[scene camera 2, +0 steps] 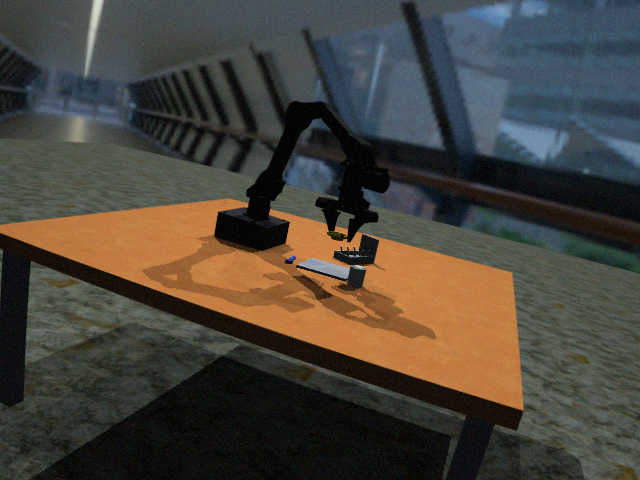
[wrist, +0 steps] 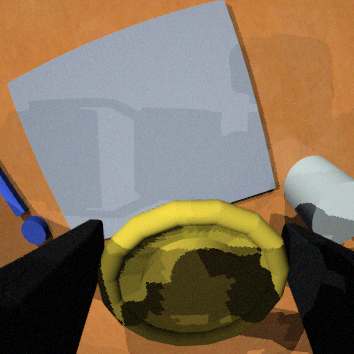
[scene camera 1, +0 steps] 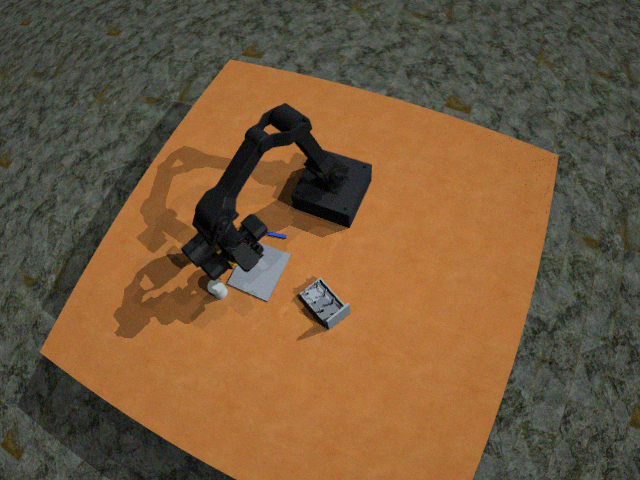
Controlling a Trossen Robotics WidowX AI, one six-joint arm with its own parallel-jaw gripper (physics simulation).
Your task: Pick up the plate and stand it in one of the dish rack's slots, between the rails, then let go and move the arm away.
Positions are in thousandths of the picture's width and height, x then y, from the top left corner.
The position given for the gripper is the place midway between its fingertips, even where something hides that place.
Note:
The gripper (scene camera 1: 376, 541) carries a yellow plate (wrist: 532, 761), clear of everything else. A grey dish rack (scene camera 1: 498, 618) and a white cup (wrist: 880, 527) rest on the table. Also in view: a grey mat (wrist: 459, 312).
The grey dish rack also shows in scene camera 2 (scene camera 2: 576, 514). The gripper shows as well in scene camera 2 (scene camera 2: 530, 499) and in the wrist view (wrist: 549, 665). The wrist view misses the grey dish rack: it is out of frame.

